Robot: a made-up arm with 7 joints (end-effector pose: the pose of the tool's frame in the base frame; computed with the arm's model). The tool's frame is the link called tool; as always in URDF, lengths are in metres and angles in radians.
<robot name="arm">
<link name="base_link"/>
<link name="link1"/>
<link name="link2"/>
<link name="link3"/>
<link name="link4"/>
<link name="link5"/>
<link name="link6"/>
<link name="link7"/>
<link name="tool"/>
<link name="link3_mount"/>
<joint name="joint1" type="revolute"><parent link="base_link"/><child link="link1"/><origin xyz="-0.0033 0.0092 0.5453"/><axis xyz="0 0 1"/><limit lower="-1.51" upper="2.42" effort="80" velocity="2.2"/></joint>
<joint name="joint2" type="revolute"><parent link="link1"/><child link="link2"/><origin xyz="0.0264 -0.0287 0.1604"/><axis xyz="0 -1 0"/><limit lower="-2.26" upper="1.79" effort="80" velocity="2.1"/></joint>
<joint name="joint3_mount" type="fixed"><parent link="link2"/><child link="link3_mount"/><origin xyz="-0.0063 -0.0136 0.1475"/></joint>
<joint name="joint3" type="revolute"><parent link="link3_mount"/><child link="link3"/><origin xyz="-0.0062 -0.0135 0.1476"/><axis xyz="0 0 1"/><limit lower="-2.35" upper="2.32" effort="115" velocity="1"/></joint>
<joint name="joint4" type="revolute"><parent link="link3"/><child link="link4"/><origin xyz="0.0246 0.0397 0.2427"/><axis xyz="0 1 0"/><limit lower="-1.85" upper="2.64" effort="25" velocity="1.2"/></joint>
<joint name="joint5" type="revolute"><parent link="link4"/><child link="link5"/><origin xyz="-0.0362 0.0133 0.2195"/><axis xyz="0 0 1"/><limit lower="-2.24" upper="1.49" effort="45" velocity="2.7"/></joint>
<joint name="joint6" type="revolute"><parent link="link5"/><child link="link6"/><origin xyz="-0.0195 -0.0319 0.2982"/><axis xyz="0 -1 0"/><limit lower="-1.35" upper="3.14" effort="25" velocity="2.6"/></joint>
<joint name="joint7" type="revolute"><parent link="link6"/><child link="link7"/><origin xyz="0.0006 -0.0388 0.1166"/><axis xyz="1 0 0"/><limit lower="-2.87" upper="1.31" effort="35" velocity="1.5"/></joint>
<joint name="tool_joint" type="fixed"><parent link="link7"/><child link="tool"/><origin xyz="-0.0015 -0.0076 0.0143" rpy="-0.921 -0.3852 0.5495"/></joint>
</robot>
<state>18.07 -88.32 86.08 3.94 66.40 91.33 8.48</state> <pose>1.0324 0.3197 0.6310 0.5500 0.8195 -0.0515 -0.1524</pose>
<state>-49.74 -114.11 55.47 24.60 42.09 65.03 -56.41</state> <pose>0.6498 -0.7014 0.1129 0.9786 0.1611 -0.1171 -0.0519</pose>
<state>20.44 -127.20 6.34 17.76 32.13 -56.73 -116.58</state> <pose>0.6811 0.2863 -0.1343 0.0391 -0.5263 0.0758 -0.8460</pose>
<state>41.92 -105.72 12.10 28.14 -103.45 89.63 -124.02</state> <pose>0.5945 0.7903 0.2759 0.7823 0.5412 0.2553 -0.1732</pose>
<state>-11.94 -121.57 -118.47 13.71 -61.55 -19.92 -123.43</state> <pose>0.9881 -0.3524 0.1398 0.4860 -0.1365 -0.8632 0.0077</pose>
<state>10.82 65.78 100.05 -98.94 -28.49 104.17 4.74</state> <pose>-0.1186 -0.5031 0.8222 0.1374 -0.7858 0.4929 0.3474</pose>
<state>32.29 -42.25 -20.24 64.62 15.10 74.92 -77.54</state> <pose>0.9236 0.2984 1.1160 0.4073 -0.7201 -0.0929 0.5540</pose>
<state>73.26 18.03 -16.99 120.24 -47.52 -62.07 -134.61</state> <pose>0.3527 0.3205 1.1121 0.4827 0.0025 -0.4057 -0.7762</pose>
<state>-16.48 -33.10 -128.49 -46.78 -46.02 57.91 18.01</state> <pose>0.8381 0.0758 1.1688 0.2867 0.9355 -0.0636 0.1965</pose>
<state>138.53 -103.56 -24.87 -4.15 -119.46 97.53 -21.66</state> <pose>-0.8735 0.5658 0.4177 0.4854 0.3372 0.7966 0.1268</pose>
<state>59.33 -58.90 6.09 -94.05 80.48 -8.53 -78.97</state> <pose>0.1365 0.0884 1.5119 0.2169 0.2927 0.8938 -0.2615</pose>
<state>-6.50 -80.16 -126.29 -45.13 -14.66 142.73 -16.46</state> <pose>0.7929 0.1615 0.6183 0.3983 0.5707 0.4529 -0.5573</pose>
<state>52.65 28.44 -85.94 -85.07 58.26 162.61 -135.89</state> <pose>-0.4409 -0.0236 1.1665 0.1308 -0.1830 0.3112 0.9234</pose>
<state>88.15 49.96 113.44 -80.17 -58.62 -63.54 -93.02</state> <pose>0.5239 -0.2770 1.2859 0.2992 -0.1247 0.8673 -0.3778</pose>
